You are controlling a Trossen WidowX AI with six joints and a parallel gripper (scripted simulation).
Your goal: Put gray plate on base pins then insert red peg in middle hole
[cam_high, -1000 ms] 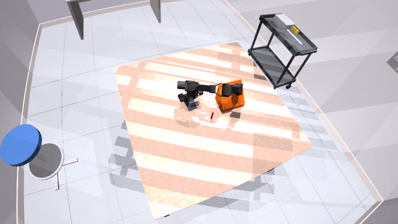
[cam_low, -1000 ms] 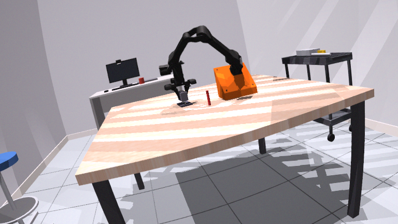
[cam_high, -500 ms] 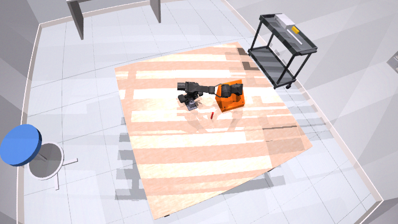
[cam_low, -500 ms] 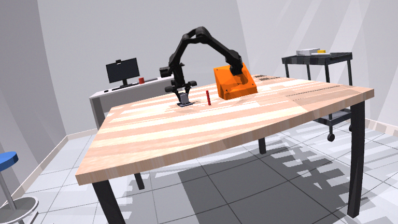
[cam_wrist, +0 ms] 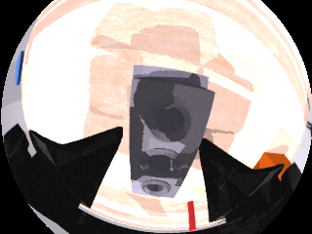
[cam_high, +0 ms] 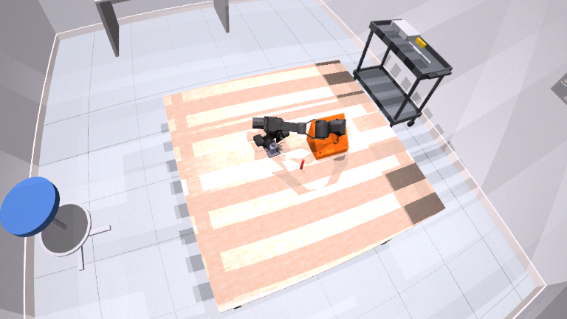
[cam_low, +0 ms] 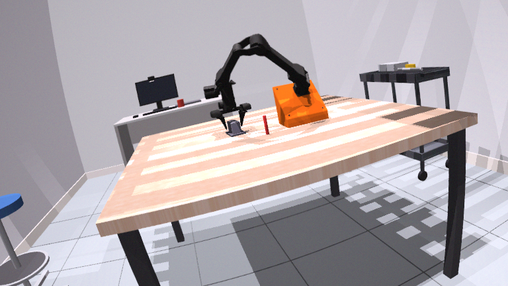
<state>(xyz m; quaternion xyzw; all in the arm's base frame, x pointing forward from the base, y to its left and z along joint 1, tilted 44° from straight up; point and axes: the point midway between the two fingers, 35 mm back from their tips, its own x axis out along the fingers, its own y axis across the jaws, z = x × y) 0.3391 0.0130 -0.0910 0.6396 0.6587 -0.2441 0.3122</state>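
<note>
Now: gripper tip 20 mm below the gray plate. From my gripper tip the other things lie so: dark base: 20 mm below; red peg: 110 mm behind, 180 mm to the left, 10 mm above.
</note>
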